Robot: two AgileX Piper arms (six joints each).
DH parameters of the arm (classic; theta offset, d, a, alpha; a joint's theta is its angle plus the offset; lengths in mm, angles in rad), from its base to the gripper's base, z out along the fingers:
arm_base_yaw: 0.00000 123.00 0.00 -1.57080
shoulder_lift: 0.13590 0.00 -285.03 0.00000
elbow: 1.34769 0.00 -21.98 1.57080
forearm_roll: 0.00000 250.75 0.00 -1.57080
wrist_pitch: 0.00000 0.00 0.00 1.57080
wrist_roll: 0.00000 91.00 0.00 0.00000
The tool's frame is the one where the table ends.
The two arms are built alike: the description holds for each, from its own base.
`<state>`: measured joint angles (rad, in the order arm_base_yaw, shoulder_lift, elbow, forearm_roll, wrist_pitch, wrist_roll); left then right.
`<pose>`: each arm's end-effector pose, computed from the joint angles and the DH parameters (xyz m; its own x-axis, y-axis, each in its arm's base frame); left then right.
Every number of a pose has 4 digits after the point.
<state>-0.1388 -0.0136 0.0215 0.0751 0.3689 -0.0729 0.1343 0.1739 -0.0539 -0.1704 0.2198 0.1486</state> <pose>0.0524 -0.0048 0.1737 -0.2822 0.0366 -0.9586 0.1118 0.9937 0.0050 0.0678 0.0058 0.2012 -0.2429 -0.0508 -0.9687 -0.1026 0.9944 -0.0264</pose>
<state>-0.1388 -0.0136 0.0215 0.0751 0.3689 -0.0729 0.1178 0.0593 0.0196 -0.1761 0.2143 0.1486</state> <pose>0.0524 -0.0048 0.1737 -0.2822 0.0366 -0.9586 0.1118 0.9937 0.0050 0.0600 0.0037 0.1840 -0.1980 -0.0471 -0.9791 -0.0859 0.9958 -0.0306</pose>
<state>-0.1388 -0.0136 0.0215 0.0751 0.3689 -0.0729 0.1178 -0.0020 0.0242 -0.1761 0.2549 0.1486</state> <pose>0.0524 -0.0048 0.1737 -0.2822 0.0366 -0.9586 0.1118 0.9937 0.0050 0.0557 0.0025 0.1825 -0.1821 -0.0436 -0.9823 -0.0783 0.9965 -0.0297</pose>
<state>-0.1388 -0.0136 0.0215 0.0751 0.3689 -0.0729 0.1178 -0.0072 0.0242 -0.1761 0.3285 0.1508</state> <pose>0.0524 -0.0048 0.1737 -0.2822 0.0366 -0.9586 0.1118 0.9937 0.0050 0.0541 0.0012 0.1763 -0.2481 -0.0455 -0.9677 -0.0670 0.9973 -0.0297</pose>
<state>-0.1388 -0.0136 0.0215 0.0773 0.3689 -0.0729 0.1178 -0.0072 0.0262 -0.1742 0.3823 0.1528</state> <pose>0.0524 -0.0048 0.1737 -0.2820 0.0386 -0.9587 0.1116 0.9937 0.0072 0.0528 0.0003 0.1710 -0.3013 -0.0448 -0.9525 -0.0588 0.9979 -0.0283</pose>
